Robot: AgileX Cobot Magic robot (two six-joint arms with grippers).
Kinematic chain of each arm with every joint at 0, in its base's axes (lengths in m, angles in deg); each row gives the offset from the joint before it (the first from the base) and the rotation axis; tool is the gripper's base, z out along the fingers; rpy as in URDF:
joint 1: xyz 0 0 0.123 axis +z
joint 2: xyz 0 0 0 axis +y
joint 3: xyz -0.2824 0 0.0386 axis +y
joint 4: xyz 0.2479 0 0.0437 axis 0.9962 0 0.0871
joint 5: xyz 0 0 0 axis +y
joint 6: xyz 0.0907 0 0.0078 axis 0.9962 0 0.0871
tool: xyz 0 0 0 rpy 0 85 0
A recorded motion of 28 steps. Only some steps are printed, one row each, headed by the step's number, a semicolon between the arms.
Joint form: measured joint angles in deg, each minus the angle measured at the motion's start. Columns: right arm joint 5, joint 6, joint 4, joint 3, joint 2, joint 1; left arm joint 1, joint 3, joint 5, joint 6, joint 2, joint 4.
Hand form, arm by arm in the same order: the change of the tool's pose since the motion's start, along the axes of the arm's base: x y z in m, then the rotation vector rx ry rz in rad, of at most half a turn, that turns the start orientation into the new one. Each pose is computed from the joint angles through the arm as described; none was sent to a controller.
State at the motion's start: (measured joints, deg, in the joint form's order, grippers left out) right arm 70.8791 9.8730 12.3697 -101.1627 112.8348 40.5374; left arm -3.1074 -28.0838 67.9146 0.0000 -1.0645 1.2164
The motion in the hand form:
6: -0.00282 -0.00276 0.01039 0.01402 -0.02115 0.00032; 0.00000 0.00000 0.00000 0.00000 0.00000 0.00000
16: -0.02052 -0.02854 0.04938 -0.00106 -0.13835 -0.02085; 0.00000 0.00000 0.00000 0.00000 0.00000 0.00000
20: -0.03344 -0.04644 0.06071 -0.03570 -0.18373 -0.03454; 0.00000 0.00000 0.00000 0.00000 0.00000 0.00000
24: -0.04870 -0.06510 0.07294 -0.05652 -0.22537 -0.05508; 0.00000 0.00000 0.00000 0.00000 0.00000 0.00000
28: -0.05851 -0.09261 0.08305 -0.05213 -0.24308 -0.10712; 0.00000 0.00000 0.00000 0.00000 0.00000 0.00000
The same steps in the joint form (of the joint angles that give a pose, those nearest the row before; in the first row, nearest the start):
6: 0.00 0.00 -0.18 0.00 -1.44 0.00; 0.00 0.00 0.00 0.00 0.00 0.00
16: 0.00 1.62 -5.64 3.32 -9.57 0.00; 0.00 0.00 0.00 0.00 0.00 0.00
20: 0.11 2.61 -9.13 7.17 -14.29 0.00; 0.00 0.00 0.00 0.00 0.00 0.00
24: 0.28 3.88 -11.97 11.00 -19.43 0.00; 0.00 0.00 0.00 0.00 0.00 0.00
28: 0.33 4.23 -12.37 15.05 -24.74 -2.56; 0.00 0.00 0.00 0.00 0.00 0.00

